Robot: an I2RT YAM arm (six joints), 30 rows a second.
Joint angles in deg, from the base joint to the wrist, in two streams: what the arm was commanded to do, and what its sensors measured. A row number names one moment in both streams.
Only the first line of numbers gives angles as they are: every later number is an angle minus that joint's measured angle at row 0.
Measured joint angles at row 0:
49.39 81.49 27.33 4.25 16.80 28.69
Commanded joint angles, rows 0 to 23:
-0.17 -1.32 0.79 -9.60 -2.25 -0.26
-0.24 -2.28 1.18 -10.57 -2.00 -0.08
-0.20 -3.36 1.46 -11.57 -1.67 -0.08
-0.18 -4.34 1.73 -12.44 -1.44 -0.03
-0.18 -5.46 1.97 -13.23 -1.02 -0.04
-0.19 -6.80 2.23 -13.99 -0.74 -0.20
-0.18 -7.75 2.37 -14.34 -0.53 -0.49
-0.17 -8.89 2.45 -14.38 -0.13 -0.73
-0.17 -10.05 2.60 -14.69 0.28 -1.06
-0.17 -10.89 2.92 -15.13 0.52 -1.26
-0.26 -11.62 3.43 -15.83 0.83 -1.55
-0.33 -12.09 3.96 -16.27 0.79 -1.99
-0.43 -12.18 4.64 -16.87 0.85 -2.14
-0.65 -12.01 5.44 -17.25 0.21 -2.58
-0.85 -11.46 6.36 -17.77 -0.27 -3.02
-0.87 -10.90 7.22 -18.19 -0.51 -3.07
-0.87 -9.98 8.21 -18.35 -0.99 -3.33
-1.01 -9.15 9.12 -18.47 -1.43 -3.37
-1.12 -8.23 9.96 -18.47 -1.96 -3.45
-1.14 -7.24 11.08 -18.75 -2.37 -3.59
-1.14 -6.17 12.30 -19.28 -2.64 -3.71
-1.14 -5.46 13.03 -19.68 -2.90 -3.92
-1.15 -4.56 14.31 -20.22 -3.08 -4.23
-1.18 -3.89 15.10 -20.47 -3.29 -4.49
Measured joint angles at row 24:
-0.81 -5.26 12.59 -17.72 -2.28 -3.39
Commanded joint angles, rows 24 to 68:
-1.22 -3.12 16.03 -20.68 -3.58 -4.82
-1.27 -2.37 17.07 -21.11 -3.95 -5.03
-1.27 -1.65 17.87 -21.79 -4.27 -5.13
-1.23 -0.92 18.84 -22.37 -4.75 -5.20
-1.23 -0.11 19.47 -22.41 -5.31 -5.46
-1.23 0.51 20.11 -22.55 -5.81 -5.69
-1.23 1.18 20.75 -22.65 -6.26 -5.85
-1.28 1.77 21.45 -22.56 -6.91 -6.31
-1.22 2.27 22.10 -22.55 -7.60 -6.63
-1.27 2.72 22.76 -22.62 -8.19 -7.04
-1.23 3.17 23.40 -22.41 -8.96 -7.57
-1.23 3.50 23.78 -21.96 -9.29 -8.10
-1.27 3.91 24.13 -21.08 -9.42 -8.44
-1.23 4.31 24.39 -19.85 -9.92 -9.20
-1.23 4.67 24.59 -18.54 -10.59 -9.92
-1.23 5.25 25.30 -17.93 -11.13 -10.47
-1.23 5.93 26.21 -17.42 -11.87 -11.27
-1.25 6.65 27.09 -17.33 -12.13 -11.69
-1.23 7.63 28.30 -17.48 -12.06 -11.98
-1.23 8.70 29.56 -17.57 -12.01 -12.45
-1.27 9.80 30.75 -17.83 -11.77 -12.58
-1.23 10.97 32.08 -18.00 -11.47 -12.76
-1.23 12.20 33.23 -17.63 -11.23 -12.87
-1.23 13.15 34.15 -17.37 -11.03 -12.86
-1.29 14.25 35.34 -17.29 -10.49 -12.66
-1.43 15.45 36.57 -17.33 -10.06 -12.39
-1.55 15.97 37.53 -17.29 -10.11 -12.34
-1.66 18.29 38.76 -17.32 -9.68 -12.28
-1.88 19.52 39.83 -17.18 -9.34 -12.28
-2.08 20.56 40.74 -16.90 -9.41 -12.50
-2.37 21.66 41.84 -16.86 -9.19 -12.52
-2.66 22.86 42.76 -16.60 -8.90 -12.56
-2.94 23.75 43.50 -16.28 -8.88 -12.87
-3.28 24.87 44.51 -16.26 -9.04 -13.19
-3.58 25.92 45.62 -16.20 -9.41 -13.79
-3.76 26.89 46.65 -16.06 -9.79 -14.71
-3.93 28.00 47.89 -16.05 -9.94 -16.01
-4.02 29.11 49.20 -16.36 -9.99 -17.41
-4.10 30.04 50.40 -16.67 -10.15 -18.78
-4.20 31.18 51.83 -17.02 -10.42 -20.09
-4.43 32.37 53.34 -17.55 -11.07 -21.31
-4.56 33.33 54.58 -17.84 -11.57 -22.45
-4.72 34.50 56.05 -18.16 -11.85 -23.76
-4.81 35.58 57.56 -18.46 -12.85 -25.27
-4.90 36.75 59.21 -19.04 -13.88 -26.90
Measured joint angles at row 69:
-4.53 34.60 55.69 -17.20 -11.32 -21.23
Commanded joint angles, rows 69 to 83:
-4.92 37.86 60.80 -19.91 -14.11 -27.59
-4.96 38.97 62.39 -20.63 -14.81 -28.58
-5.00 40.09 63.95 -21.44 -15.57 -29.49
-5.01 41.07 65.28 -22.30 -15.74 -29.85
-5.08 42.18 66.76 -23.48 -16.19 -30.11
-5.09 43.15 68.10 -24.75 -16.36 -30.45
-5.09 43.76 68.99 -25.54 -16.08 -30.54
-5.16 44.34 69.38 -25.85 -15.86 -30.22
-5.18 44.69 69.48 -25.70 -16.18 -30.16
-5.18 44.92 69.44 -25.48 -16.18 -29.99
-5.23 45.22 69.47 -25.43 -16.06 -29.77
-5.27 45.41 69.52 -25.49 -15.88 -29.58
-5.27 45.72 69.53 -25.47 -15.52 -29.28
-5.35 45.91 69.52 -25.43 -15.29 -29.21
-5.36 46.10 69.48 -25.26 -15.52 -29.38
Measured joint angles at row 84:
-4.97 44.88 68.31 -23.69 -15.35 -28.83
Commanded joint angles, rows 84 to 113:
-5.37 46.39 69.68 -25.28 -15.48 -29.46
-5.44 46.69 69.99 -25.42 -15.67 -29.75
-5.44 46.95 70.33 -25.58 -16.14 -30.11
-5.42 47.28 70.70 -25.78 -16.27 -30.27
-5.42 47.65 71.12 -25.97 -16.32 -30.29
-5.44 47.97 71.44 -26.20 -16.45 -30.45
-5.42 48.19 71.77 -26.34 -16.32 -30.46
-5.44 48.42 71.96 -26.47 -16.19 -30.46
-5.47 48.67 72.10 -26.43 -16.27 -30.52
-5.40 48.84 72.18 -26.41 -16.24 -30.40
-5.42 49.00 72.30 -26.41 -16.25 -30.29
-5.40 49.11 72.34 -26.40 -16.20 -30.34
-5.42 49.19 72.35 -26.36 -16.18 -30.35
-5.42 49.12 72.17 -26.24 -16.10 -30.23
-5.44 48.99 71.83 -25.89 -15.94 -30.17
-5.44 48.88 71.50 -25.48 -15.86 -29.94
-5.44 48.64 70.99 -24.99 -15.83 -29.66
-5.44 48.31 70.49 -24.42 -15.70 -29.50
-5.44 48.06 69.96 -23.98 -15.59 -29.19
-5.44 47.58 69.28 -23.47 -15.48 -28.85
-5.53 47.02 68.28 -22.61 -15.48 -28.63
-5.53 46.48 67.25 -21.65 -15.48 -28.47
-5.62 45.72 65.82 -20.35 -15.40 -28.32
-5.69 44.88 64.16 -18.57 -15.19 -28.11
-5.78 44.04 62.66 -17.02 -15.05 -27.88
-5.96 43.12 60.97 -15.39 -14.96 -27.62
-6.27 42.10 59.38 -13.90 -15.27 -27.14
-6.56 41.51 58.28 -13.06 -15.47 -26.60
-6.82 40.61 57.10 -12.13 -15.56 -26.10
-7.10 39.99 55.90 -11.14 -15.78 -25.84
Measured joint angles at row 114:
-5.88 42.80 58.56 -14.21 -15.81 -27.65
